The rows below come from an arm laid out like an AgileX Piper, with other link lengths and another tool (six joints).
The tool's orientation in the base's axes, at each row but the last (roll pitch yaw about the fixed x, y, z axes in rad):
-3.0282 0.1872 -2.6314
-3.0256 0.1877 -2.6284
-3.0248 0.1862 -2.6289
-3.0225 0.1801 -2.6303
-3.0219 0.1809 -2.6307
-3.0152 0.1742 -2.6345
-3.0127 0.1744 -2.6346
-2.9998 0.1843 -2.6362
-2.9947 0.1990 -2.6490
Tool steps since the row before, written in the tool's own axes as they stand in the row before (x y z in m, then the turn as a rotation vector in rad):
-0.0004 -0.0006 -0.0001 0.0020 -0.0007 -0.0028
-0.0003 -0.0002 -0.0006 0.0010 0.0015 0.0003
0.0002 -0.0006 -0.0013 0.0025 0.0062 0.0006
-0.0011 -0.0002 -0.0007 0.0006 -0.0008 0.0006
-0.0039 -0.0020 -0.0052 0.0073 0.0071 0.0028
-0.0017 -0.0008 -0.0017 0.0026 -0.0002 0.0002
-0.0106 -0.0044 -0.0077 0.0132 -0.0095 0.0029
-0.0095 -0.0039 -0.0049 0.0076 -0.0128 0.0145
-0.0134 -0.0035 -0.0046 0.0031 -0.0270 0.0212
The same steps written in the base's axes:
0.0006 -0.0003 0.0002 -0.0020 -0.0016 0.0024
0.0002 0.0000 0.0007 -0.0015 0.0008 -0.0006
-0.0002 -0.0006 0.0013 -0.0049 0.0042 -0.0018
0.0009 0.0004 0.0009 0.0000 -0.0010 -0.0006
0.0032 0.0002 0.0060 -0.0090 0.0027 -0.0049
0.0015 0.0002 0.0021 -0.0021 -0.0014 -0.0006
0.0095 0.0014 0.0099 -0.0064 -0.0147 -0.0039
0.0088 0.0013 0.0071 0.0026 -0.0154 -0.0137
0.0120 0.0033 0.0076 0.0144 -0.0261 -0.0173

